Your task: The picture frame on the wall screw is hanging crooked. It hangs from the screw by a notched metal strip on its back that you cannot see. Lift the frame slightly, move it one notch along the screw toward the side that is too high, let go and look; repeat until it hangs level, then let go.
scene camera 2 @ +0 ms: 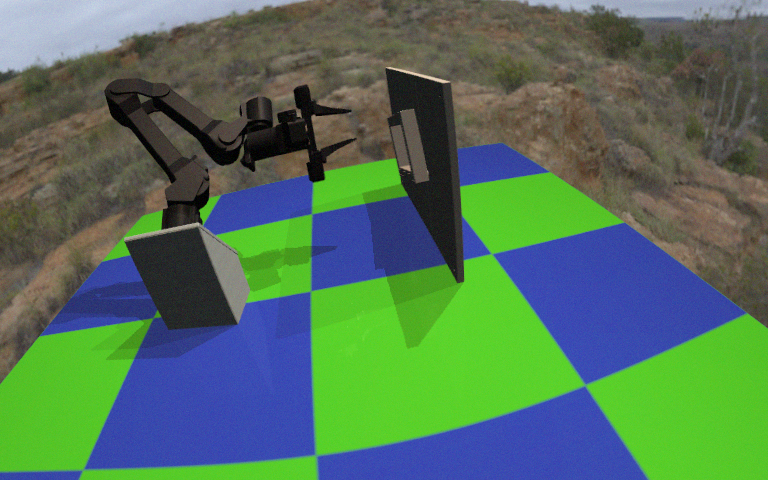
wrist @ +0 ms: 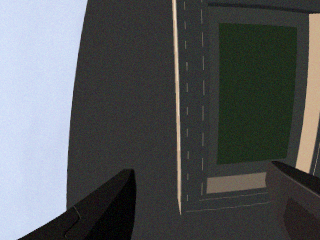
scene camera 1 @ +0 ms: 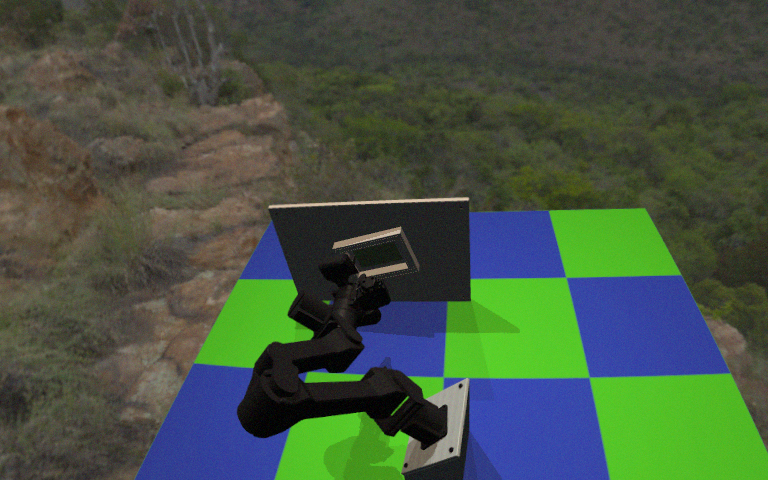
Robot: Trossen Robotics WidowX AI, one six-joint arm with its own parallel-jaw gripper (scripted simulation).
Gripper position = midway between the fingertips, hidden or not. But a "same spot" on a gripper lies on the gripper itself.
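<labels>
My gripper is visible in the wrist view, in scene camera 2 and in scene camera 1 [358, 265]. On my gripper [wrist: 114, 203] and [scene camera 2: 336, 113] are the same spot. A picture frame appears in scene camera 1 [386, 254], in scene camera 2 [405, 135] and in the wrist view [240, 79]. On a wall panel [scene camera 2: 438, 201] and [scene camera 1: 435, 271] are the same spot.
</labels>
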